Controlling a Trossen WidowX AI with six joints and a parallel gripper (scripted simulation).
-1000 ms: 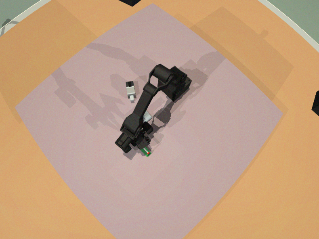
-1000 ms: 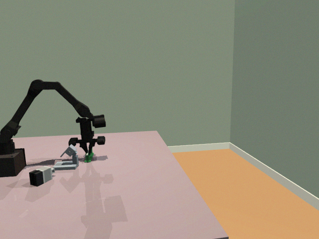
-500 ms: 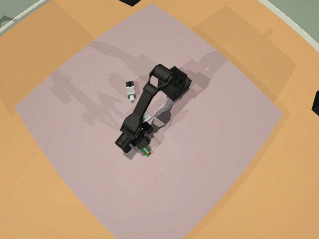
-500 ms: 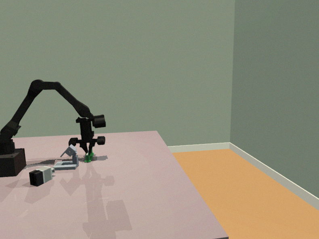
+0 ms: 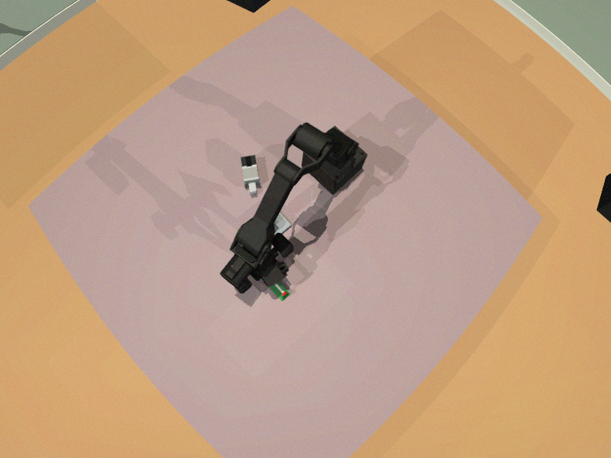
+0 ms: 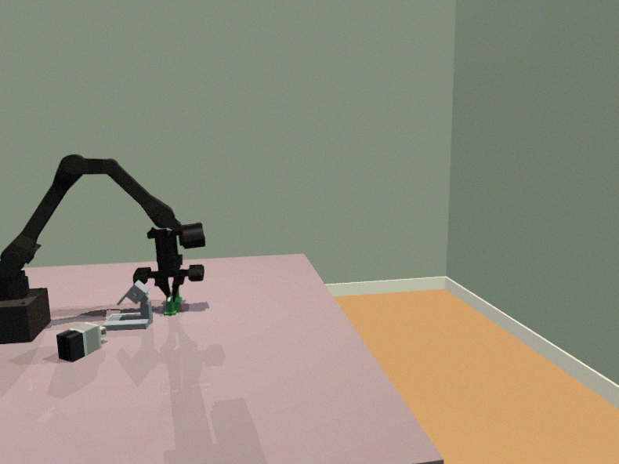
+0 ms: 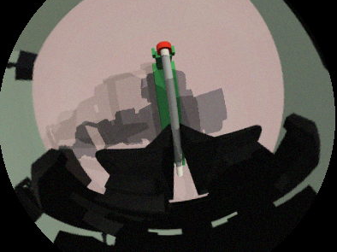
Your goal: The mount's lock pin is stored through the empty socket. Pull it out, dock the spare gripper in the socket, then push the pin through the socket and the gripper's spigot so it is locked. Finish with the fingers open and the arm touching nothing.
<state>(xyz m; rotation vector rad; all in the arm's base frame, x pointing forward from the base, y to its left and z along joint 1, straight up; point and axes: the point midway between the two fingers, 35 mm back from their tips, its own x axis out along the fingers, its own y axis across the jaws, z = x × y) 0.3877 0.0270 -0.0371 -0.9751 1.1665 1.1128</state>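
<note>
My gripper tip is now 2 cm to the right of the green holder. The rest, counted from my gripper tip: spare gripper 21 cm to the right, 21 cm behind, 1 cm above; mount 10 cm behind, 8 cm to the right, 3 cm above.
</note>
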